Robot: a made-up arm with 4 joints.
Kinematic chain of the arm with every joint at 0, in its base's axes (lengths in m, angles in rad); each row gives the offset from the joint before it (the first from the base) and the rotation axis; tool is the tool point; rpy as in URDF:
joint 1: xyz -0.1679 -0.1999 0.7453 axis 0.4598 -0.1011 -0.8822
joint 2: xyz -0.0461 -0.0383 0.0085 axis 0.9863 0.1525 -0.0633
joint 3: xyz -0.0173 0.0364 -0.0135 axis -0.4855 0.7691 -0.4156
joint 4: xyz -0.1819 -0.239 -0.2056 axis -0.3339 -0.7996 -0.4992
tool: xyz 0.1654 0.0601 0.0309 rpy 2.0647 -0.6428 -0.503
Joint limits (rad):
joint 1: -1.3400..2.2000
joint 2: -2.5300..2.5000
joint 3: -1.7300..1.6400
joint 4: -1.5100..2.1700
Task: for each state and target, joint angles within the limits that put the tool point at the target. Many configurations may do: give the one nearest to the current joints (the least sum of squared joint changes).
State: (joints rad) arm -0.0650 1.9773 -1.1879 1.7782
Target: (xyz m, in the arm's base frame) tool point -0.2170 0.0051 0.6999
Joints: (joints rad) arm -0.0573 1.9240 -1.2138 1.7409
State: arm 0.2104 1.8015 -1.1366 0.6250
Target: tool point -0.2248 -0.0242 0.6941
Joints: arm 0.0094 2.0774 -0.6833 0.9506
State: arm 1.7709 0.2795 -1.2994 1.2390
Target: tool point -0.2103 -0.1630 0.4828
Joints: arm 1.4203 -0.1146 -1.2989 1.9019
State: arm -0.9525 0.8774 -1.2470 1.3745
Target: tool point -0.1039 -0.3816 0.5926
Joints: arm -1.1326 0.5539 -0.8971 1.5028
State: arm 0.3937 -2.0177 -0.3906 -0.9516
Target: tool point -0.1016 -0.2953 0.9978
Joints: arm -0.1849 -2.5300 -0.4490 -0.4975
